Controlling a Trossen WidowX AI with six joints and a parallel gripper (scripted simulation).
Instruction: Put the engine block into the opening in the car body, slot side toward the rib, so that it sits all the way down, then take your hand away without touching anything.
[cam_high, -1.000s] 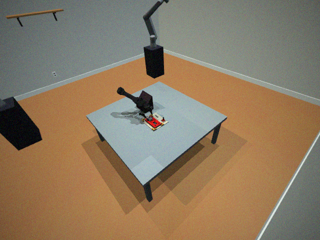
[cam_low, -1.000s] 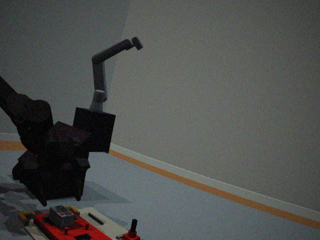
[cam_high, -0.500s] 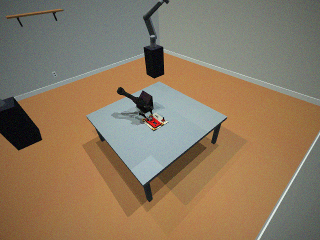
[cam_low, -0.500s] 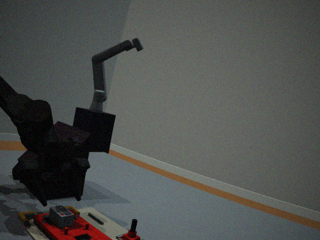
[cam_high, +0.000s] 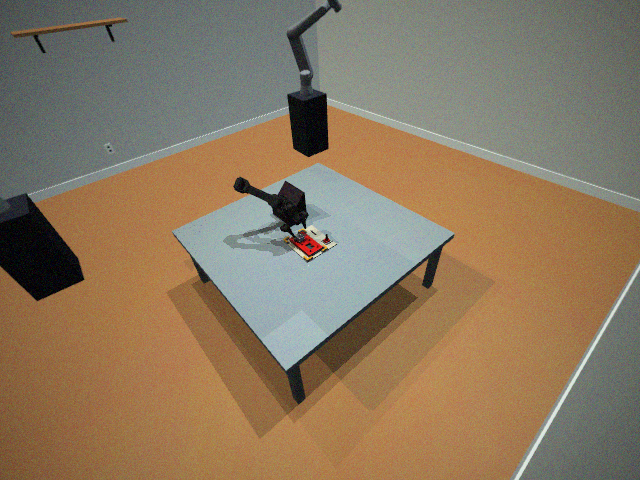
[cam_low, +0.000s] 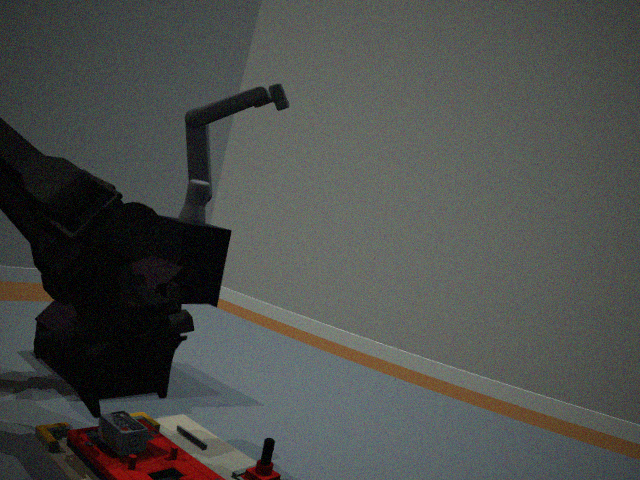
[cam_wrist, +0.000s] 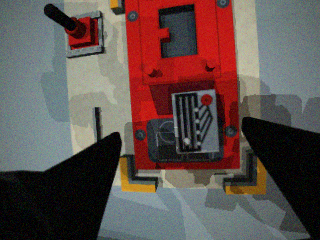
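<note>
My gripper tip is now 10 mm to the left of the grey engine block and 30 mm above it. Round my gripper tip: pale base plate 50 mm ahead, 20 mm to the left, 60 mm below.
</note>
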